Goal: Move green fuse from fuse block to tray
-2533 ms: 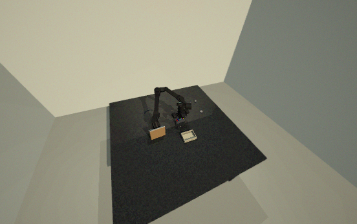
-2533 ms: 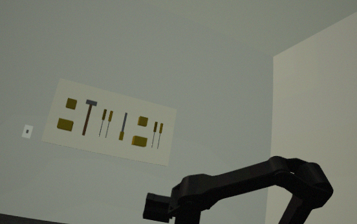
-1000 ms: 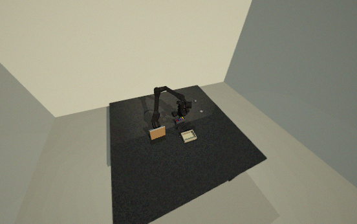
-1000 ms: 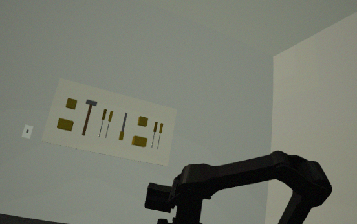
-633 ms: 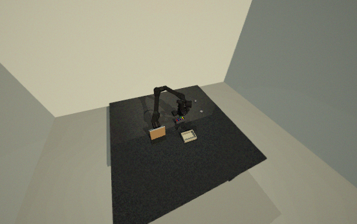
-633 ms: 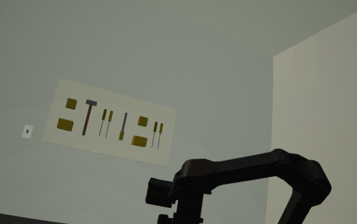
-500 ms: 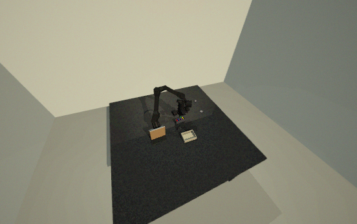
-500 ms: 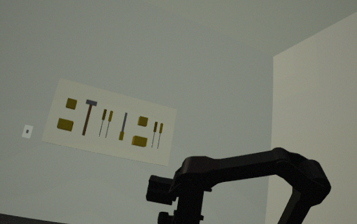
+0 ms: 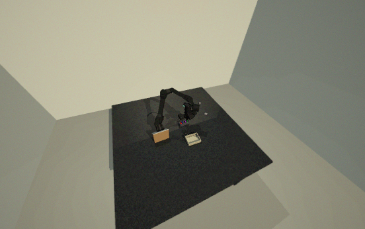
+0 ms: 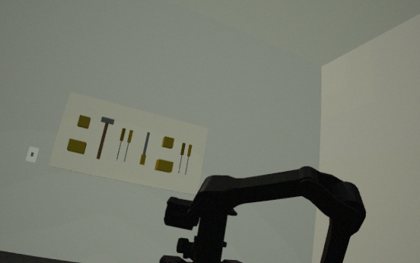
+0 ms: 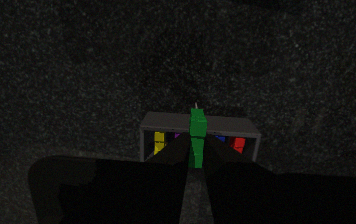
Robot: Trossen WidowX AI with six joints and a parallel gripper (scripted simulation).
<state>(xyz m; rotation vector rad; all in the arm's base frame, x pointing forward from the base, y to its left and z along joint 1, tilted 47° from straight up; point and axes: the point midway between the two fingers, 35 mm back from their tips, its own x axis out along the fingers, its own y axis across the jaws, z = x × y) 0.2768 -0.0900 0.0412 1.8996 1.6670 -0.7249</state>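
The tray lies 4 cm behind my gripper tip, 18 cm to the right of it and 10 cm below it. The rest, counted from my gripper tip: purple fuse: 1 cm ahead, 4 cm to the left, 8 cm below; blue fuse: 3 cm behind, 4 cm to the left, 8 cm below; green fuse: 1 cm below.
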